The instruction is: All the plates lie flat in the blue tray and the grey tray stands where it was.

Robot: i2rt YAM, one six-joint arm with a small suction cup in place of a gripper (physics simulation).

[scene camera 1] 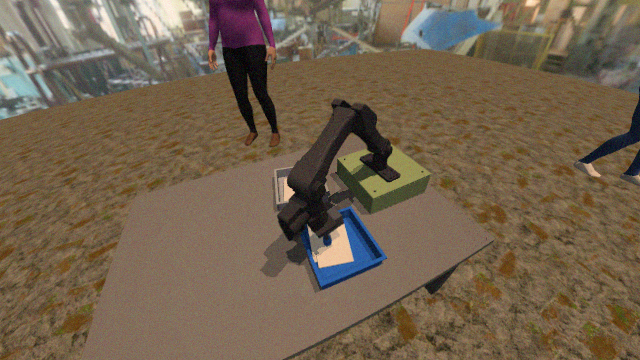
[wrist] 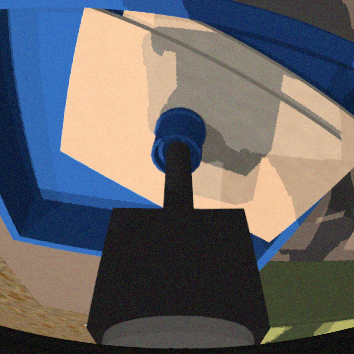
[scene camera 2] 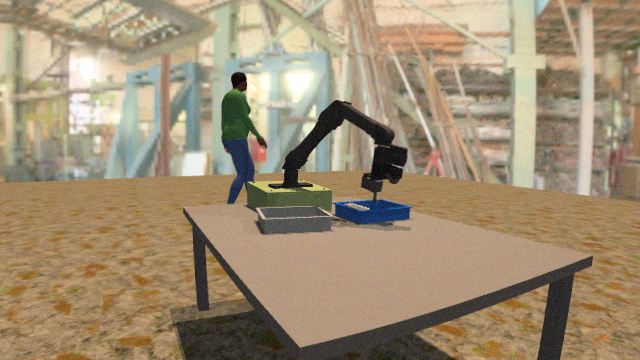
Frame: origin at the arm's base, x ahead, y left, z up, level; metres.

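Seen in the pictures: hand, its tool point: [scene camera 1: 327, 242] [wrist: 177, 130] [scene camera 2: 373, 209]; arm's base, origin of its link: [scene camera 1: 378, 167] [scene camera 2: 290, 186].
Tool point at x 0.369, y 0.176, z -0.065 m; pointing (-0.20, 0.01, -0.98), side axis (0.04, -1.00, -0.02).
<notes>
Pixels of each thing's top centre, then the offset from my tool point to it. Level surfaces: height alone.
- blue tray, centre of its top: [wrist: 144, 181] [scene camera 1: 338, 240] [scene camera 2: 371, 204] dx -0.030, dy +0.019, dz +0.014 m
- grey tray, centre of its top: [scene camera 2: 292, 211] [scene camera 1: 299, 181] dx -0.050, dy -0.337, dz +0.014 m
- cream plate, centre of its top: [scene camera 1: 296, 188] dx -0.031, dy -0.338, dz -0.021 m
- table, height of its surface: dz -0.036 m
The blue tray [scene camera 1: 350, 277] [scene camera 2: 395, 214] [wrist: 50, 215] stands on the table and holds cream plates. The top plate [scene camera 1: 340, 255] [wrist: 105, 105] lies about flat, turned a little against another plate [wrist: 317, 102] whose edge shows beneath it. Plate edges [scene camera 2: 357, 206] show inside the tray's left part in scene camera 2. My suction cup [scene camera 1: 327, 241] [wrist: 180, 125] is at the top plate, touching it or very close above; the suction holds nothing. The grey tray [scene camera 1: 276, 192] [scene camera 2: 295, 225] stands beside, with a cream plate [scene camera 1: 287, 191] partly visible inside; the arm hides part of it.
The green base block [scene camera 1: 400, 192] [scene camera 2: 290, 199] [wrist: 310, 287] carries the arm and stands behind the two trays on the table [scene camera 1: 200, 260] [scene camera 2: 400, 270]. The arm reaches over the gap between the trays in scene camera 1. People stand on the floor away from the table.
</notes>
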